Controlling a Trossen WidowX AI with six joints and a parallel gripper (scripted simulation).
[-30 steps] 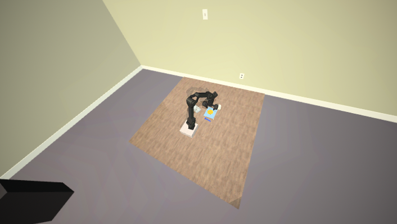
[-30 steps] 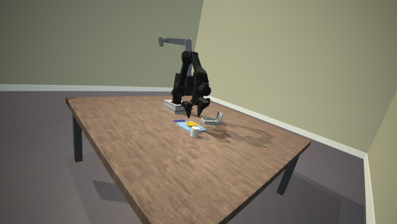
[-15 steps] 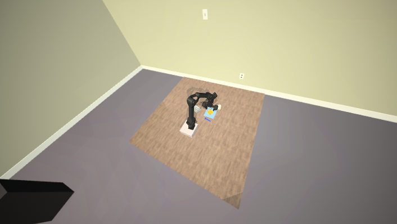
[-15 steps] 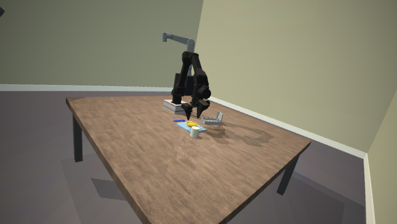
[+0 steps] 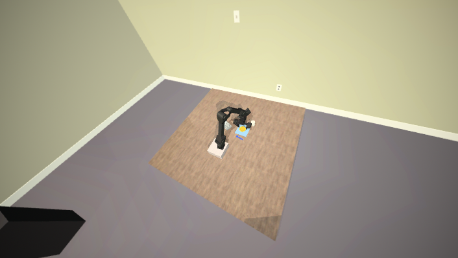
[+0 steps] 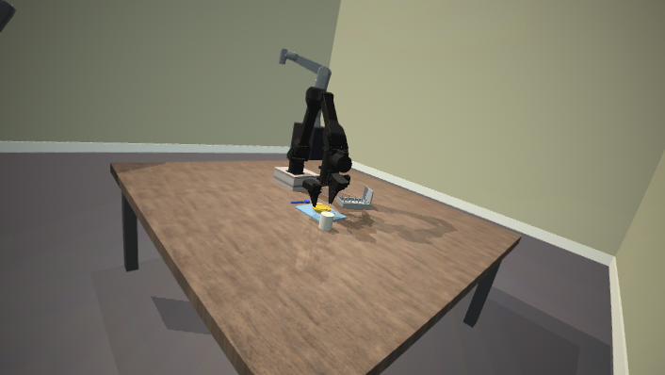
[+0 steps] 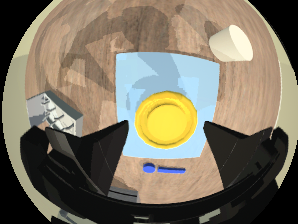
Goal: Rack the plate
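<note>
My gripper tip is now 10 mm above the yellow plate. The rest, counted from my gripper tip: light blue mat (30 mm below); then blue utensil (110 mm behind, 30 mm below, 10 mm to the left); then cream cup (100 mm ahead, 90 mm to the right).
</note>
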